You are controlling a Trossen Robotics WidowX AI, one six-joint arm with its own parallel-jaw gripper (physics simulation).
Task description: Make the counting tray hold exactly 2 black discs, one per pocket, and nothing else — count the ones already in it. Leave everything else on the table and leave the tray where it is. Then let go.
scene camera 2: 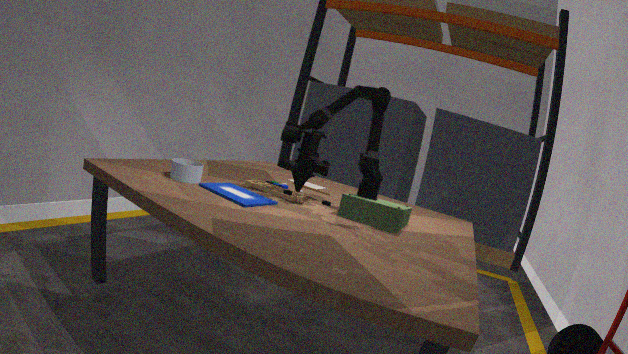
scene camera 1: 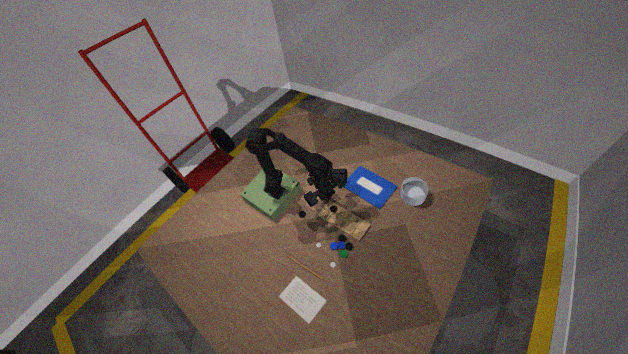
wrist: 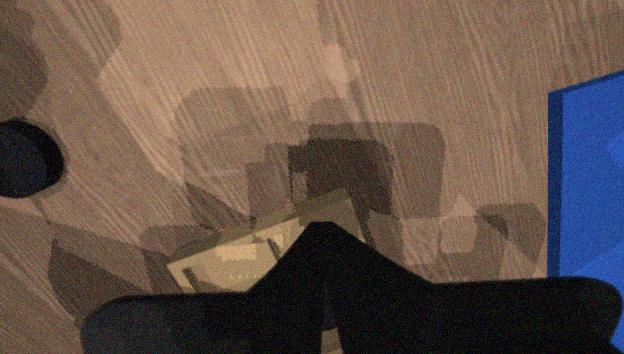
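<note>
The wooden counting tray (scene camera 1: 361, 231) (scene camera 2: 297, 199) (wrist: 235, 252) lies on the table under my gripper. My gripper (scene camera 1: 327, 198) (scene camera 2: 298, 190) (wrist: 321, 232) is shut and empty, its tips low over the arm-side end of the tray. One black disc (scene camera 1: 333, 209) (scene camera 2: 287, 192) sits at that end of the tray, close to the fingers; its exact pocket cannot be told. The fingers hide much of the tray in the wrist view. A loose black disc (scene camera 1: 302, 214) (scene camera 2: 326, 203) (wrist: 25, 159) lies between tray and arm base. Two more black discs, one (scene camera 1: 342, 238) and another (scene camera 1: 349, 246), lie beyond the tray.
Beside those two lie blue discs (scene camera 1: 334, 246), a green disc (scene camera 1: 343, 254) and white discs (scene camera 1: 318, 245). A thin stick (scene camera 1: 306, 266) and a paper sheet (scene camera 1: 302, 299) lie farther off. A blue folder (scene camera 1: 359, 175) (wrist: 590, 175) and a round bowl (scene camera 1: 414, 191) (scene camera 2: 186, 171) stand opposite.
</note>
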